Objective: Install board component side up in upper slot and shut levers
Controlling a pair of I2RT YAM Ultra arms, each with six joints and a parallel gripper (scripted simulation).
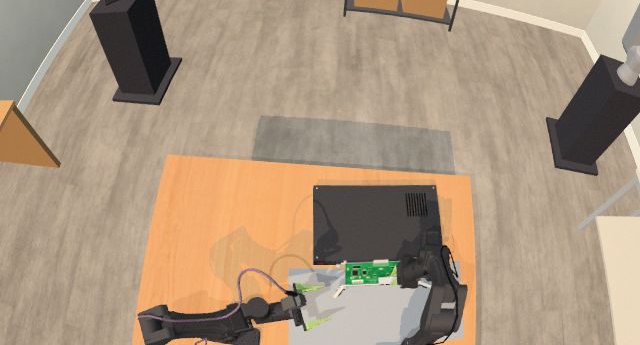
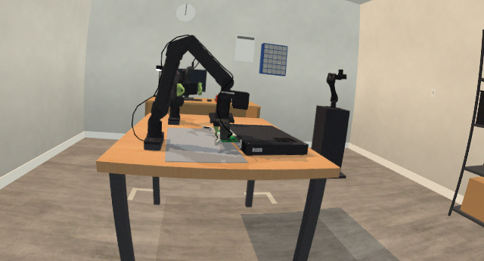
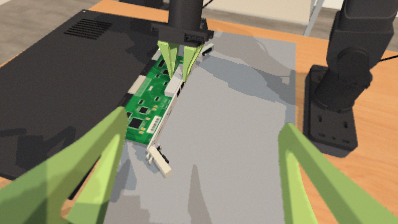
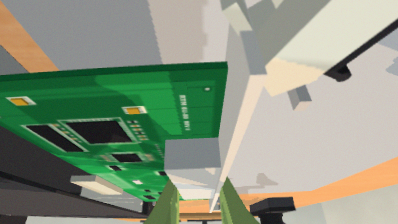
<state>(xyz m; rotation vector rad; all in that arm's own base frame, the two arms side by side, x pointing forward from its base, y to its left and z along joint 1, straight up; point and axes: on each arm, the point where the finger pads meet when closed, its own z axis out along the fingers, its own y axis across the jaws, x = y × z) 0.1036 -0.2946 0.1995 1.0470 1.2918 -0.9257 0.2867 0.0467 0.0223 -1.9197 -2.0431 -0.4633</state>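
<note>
The grey mat lies 9 cm behind my right hand, 2 cm to the left of it and 5 cm below it. Round my right hand: black enclosure (18 cm ahead, 6 cm to the left, 1 cm below).
</note>
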